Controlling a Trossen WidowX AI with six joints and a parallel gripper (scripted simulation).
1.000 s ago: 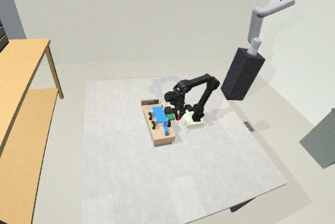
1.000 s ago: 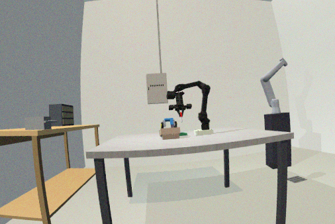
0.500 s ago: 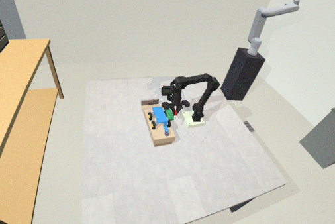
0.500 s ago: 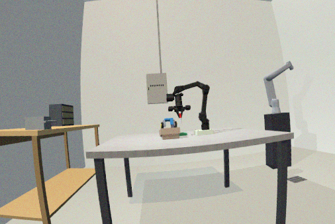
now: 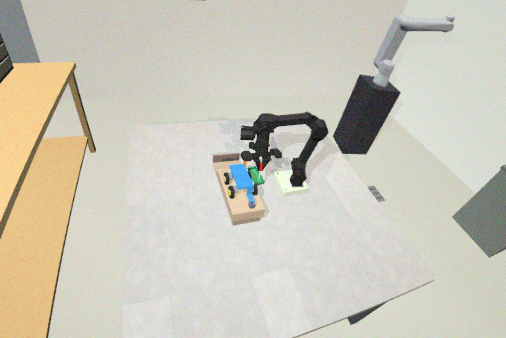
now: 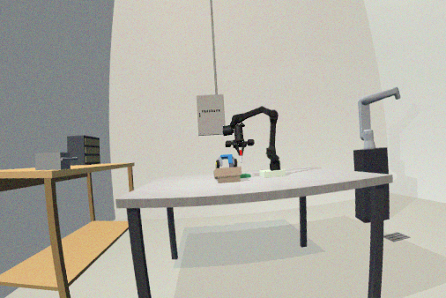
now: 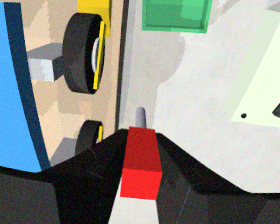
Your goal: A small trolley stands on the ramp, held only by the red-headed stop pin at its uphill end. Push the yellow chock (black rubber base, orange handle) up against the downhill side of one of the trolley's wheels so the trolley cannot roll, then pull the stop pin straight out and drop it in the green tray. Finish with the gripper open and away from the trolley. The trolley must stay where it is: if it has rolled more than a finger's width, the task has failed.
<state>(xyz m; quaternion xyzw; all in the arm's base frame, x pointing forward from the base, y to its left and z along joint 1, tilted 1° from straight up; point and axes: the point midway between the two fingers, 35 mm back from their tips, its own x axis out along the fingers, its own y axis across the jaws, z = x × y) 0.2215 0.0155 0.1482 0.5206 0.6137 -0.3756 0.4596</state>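
My gripper tip is now 16 cm above the green tray and 10 cm to the left of it. The rest, counted from my gripper tip: blue trolley: 9 cm ahead, 4 cm to the left, 4 cm below; yellow chock: 7 cm below, 6 cm to the right, 6 cm ahead; red-headed stop pin: right at my gripper tip.
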